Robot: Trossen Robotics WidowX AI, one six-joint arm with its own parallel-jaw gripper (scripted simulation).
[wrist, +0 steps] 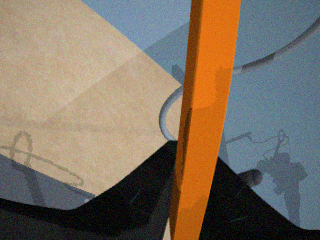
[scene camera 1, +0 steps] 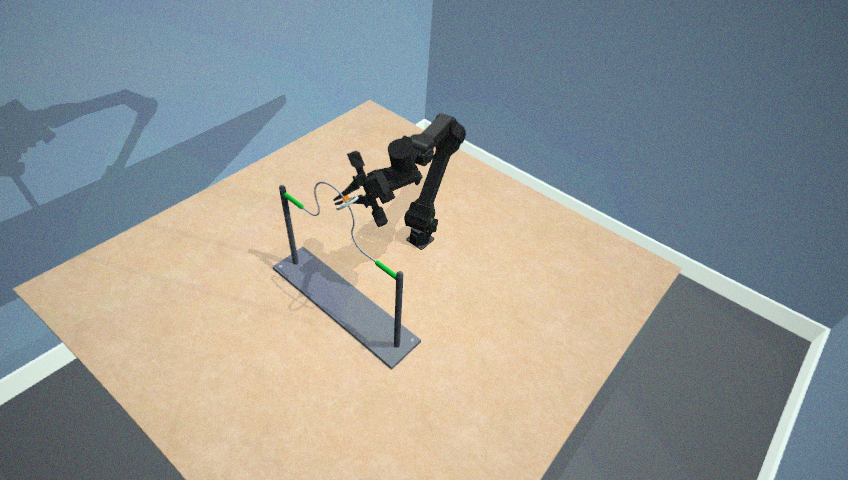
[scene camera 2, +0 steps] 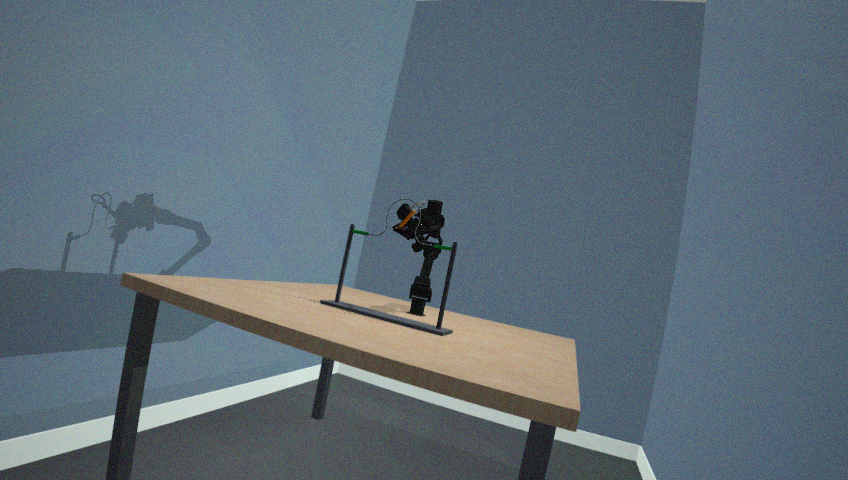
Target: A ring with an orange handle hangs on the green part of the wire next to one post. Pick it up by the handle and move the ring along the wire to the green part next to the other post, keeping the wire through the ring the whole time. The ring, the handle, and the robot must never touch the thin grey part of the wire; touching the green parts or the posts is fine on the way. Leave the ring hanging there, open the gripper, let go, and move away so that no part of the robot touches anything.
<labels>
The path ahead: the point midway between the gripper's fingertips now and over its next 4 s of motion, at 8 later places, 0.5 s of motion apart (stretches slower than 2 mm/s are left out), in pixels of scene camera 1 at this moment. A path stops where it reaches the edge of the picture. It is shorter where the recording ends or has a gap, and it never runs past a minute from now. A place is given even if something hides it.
My gripper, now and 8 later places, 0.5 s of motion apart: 334,202; 331,196; 328,191; 328,185; 328,182; 327,184; 327,196; 331,215; 339,236
</labels>
